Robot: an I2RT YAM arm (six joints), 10 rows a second.
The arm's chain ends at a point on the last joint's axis. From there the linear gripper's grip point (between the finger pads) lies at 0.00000 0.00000 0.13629 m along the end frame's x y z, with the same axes.
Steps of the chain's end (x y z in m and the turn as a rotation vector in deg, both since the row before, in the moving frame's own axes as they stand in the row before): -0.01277 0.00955 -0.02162 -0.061 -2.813 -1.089; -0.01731 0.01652 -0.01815 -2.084 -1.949 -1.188; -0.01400 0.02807 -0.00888 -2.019 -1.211 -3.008; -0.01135 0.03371 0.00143 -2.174 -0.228 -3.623; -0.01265 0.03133 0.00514 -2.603 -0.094 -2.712; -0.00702 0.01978 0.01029 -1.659 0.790 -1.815; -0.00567 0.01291 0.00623 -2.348 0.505 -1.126; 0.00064 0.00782 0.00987 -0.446 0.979 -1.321; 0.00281 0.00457 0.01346 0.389 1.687 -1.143; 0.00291 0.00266 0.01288 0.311 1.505 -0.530; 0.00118 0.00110 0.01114 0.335 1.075 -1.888
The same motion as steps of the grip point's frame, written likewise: -0.01946 0.00976 -0.02178 -0.061 -2.813 -1.089; -0.02189 0.02152 -0.01832 -2.084 -1.949 -1.188; -0.01675 0.03294 -0.00900 -2.019 -1.211 -3.008; -0.01173 0.03889 0.00133 -2.174 -0.228 -3.623; -0.01273 0.03752 0.00500 -2.603 -0.094 -2.712; -0.00508 0.02370 0.01022 -1.659 0.790 -1.815; -0.00441 0.01848 0.00611 -2.348 0.505 -1.126; 0.00298 0.00885 0.00985 -0.446 0.979 -1.321; 0.00681 0.00360 0.01340 0.389 1.687 -1.143; 0.00649 0.00190 0.01283 0.311 1.505 -0.530; 0.00372 0.00026 0.01111 0.335 1.075 -1.888
